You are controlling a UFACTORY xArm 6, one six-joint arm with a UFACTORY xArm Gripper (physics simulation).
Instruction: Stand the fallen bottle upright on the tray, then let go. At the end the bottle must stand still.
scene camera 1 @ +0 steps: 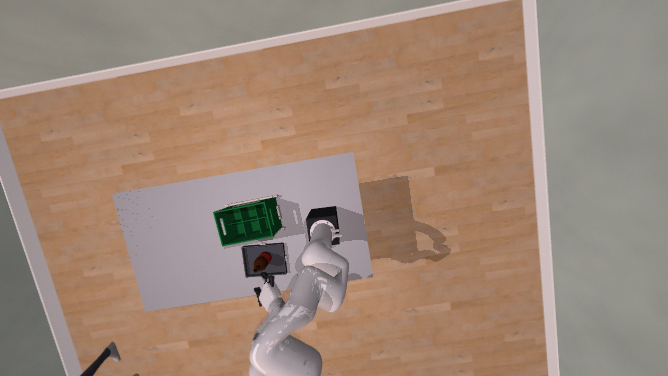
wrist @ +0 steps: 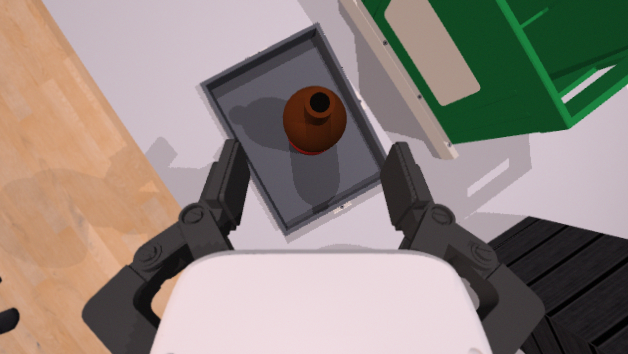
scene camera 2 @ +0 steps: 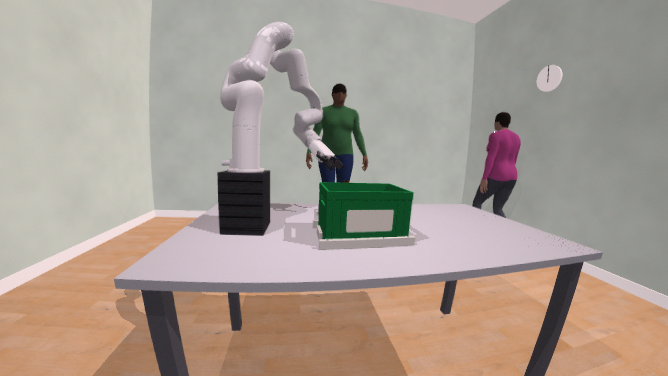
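Seen in the pictures: gripper, between the fingertips: [scene camera 1: 259,280] [wrist: 316,157] [scene camera 2: 337,168]; arm's base, origin of its link: [scene camera 1: 322,231] [scene camera 2: 245,171].
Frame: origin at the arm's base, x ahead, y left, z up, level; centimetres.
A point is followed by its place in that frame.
The brown bottle [scene camera 1: 261,261] @(x 36.3, y 18.0, z -9.5 cm) [wrist: 312,125] @(x 37.1, y 21.4, z -8.3 cm) with a red band stands upright on the grey tray [scene camera 1: 278,251] @(x 30.0, y 17.3, z -20.3 cm) [wrist: 300,65] @(x 47.8, y 17.3, z -20.3 cm), its open mouth facing up and its base on the tray floor. It is apart from the tray walls. In scene camera 2 the tray is hidden behind the crate, and the bottle is almost wholly hidden too. My gripper [scene camera 1: 260,281] @(x 34.0, y 23.2, z 0.5 cm) [scene camera 2: 338,165] @(x 34.0, y 23.2, z 0.5 cm) [wrist: 316,157] @(x 34.0, y 23.2, z 0.5 cm) is open and empty. It hangs above and back from the bottle, on the side away from the crate, with its fingers clear of the bottle.
A green crate [scene camera 1: 275,219] @(x 27.2, y -4.6, z -12.6 cm) [scene camera 2: 332,215] @(x 30.5, y -16.1, z -10.5 cm) [wrist: 472,115] @(x 29.9, y 2.5, z -11.9 cm) with compartments stands close beside the tray. The black base block [scene camera 1: 322,212] @(x 0.3, y -7.7, z -8.9 cm) [scene camera 2: 244,205] @(x 1.8, y -7.7, z -10.5 cm) [wrist: 575,272] @(x 7.5, y 0.6, z -8.9 cm) of the arm is on the table [scene camera 1: 170,225] @(x 94.6, y -2.9, z -20.8 cm) [scene camera 2: 240,270] @(x 8.1, y -31.4, z -20.8 cm). Two people [scene camera 2: 340,130] [scene camera 2: 502,155] stand beyond the table.
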